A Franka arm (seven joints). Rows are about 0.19 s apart.
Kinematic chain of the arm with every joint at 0, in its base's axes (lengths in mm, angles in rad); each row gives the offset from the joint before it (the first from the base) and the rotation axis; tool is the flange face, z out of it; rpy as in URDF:
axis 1: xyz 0 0 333 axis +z
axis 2: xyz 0 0 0 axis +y
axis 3: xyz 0 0 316 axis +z
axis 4: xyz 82.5 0 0 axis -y
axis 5: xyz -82.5 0 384 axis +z
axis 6: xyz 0 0 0 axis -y
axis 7: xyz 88 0 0 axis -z
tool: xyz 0 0 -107 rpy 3.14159 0 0
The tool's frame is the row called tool.
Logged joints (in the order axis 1, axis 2, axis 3, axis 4, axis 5, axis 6, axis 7), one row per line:
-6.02, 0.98, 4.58, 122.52, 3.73, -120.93, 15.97
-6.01, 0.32, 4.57, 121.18, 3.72, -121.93, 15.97
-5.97, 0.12, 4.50, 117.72, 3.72, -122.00, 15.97
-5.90, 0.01, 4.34, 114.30, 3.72, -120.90, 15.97
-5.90, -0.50, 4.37, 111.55, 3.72, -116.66, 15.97
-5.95, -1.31, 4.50, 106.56, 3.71, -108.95, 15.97
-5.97, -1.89, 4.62, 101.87, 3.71, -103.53, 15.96
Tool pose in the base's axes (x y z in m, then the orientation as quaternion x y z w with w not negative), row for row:
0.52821, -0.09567, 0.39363, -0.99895, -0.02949, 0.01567, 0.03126
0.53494, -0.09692, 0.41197, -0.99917, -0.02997, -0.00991, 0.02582
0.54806, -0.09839, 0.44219, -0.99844, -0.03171, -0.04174, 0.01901
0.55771, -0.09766, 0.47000, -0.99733, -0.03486, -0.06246, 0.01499
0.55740, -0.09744, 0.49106, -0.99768, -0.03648, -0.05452, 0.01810
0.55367, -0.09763, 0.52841, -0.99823, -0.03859, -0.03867, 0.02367
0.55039, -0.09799, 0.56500, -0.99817, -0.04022, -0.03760, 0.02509
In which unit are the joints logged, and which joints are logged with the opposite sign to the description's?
The joints are logged in degrees. Opposite sign: axis 3, axis 4, axis 6, axis 7.
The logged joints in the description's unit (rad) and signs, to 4 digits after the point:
-0.1051, 0.0171, -0.0799, -2.1384, 0.0651, 2.1106, -0.2787
-0.1049, 0.0056, -0.0798, -2.1150, 0.0649, 2.1281, -0.2787
-0.1042, 0.0021, -0.0785, -2.0546, 0.0649, 2.1293, -0.2787
-0.1030, 0.0002, -0.0757, -1.9949, 0.0649, 2.1101, -0.2787
-0.1030, -0.0087, -0.0763, -1.9469, 0.0649, 2.0361, -0.2787
-0.1038, -0.0229, -0.0785, -1.8598, 0.0648, 1.9015, -0.2787
-0.1042, -0.0330, -0.0806, -1.7780, 0.0648, 1.8069, -0.2786

